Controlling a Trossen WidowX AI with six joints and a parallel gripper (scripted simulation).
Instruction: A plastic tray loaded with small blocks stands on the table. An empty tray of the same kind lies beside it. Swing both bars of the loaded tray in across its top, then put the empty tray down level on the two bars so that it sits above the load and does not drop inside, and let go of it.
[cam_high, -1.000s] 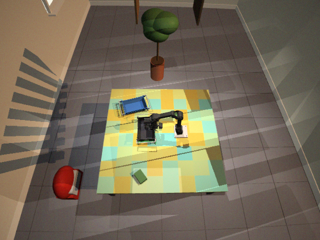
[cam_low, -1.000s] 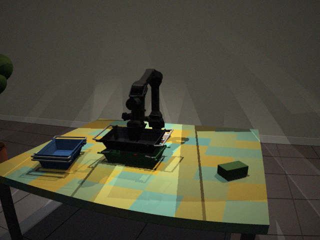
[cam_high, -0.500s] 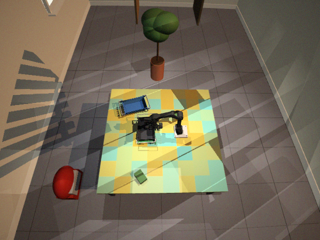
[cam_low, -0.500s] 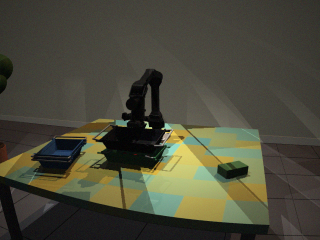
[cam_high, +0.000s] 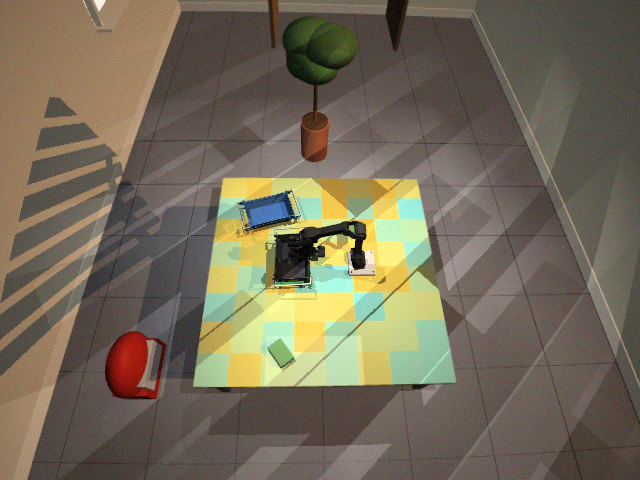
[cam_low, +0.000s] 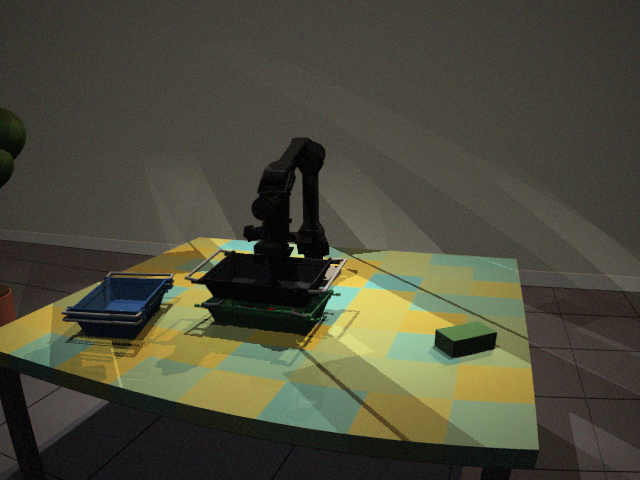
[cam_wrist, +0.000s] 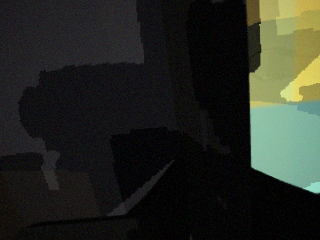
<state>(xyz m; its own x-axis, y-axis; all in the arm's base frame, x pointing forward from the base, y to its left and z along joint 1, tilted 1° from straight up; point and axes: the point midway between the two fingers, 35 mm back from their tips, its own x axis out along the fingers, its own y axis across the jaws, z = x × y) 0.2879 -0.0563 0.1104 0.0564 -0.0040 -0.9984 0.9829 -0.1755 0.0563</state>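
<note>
My gripper tip is now 8 cm short of the black tray, 2 cm below it and 1 cm to the left of it.
</note>
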